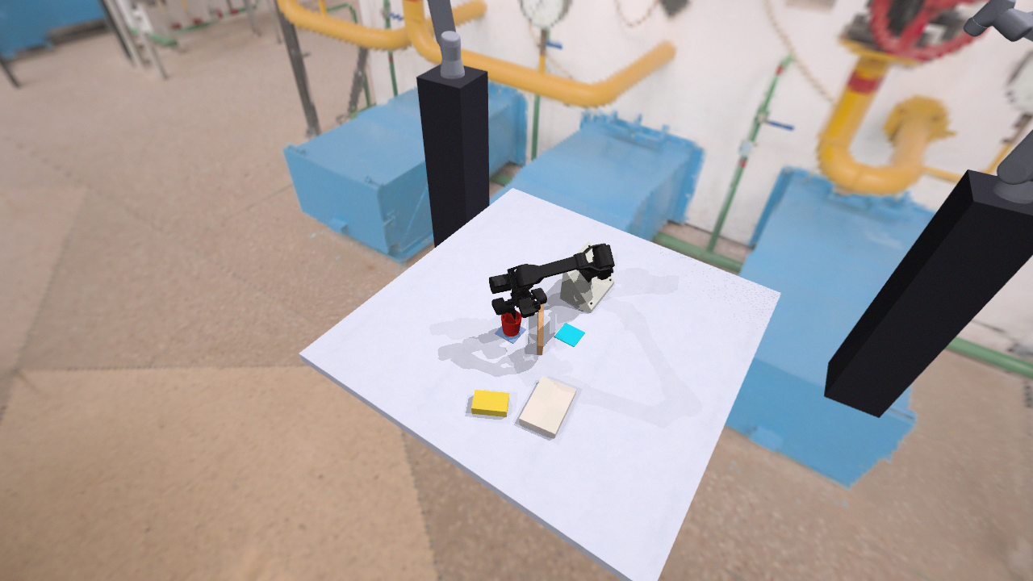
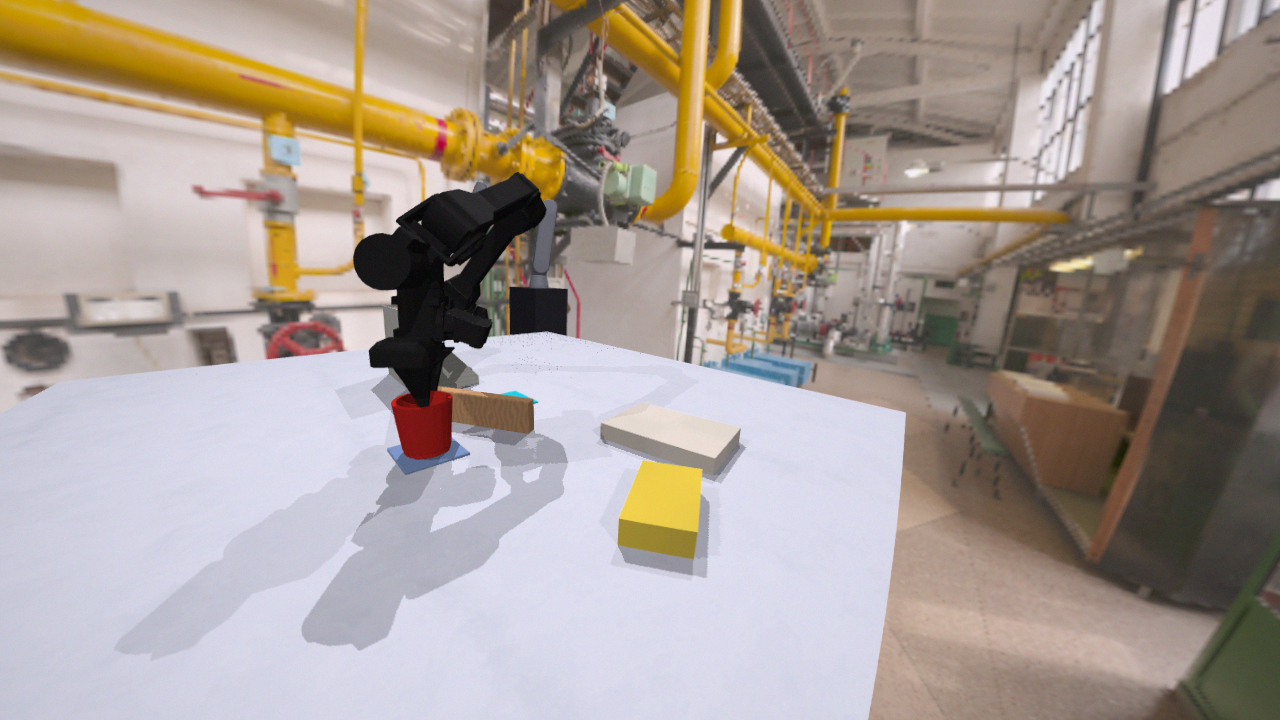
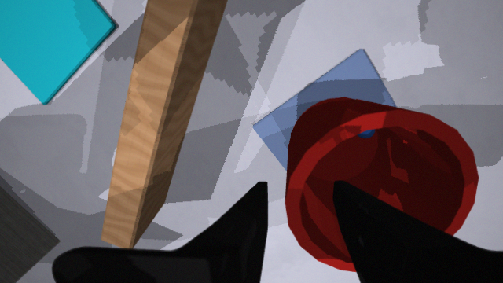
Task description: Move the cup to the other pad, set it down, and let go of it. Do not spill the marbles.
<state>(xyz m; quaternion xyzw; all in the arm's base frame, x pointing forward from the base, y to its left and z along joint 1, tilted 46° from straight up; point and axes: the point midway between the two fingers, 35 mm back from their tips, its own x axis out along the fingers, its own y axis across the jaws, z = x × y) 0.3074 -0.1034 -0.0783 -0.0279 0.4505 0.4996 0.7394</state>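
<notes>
Right now the red cup is 20 mm to the right of my gripper tip, 20 mm below it and 20 mm ahead of it. Also, from my gripper tip: wooden bar: 80 mm to the left, 40 mm below, 20 mm behind; teal pad: 180 mm to the left, 70 mm below, 70 mm behind; blue marble: 40 mm below, 40 mm ahead, 20 mm to the right.
</notes>
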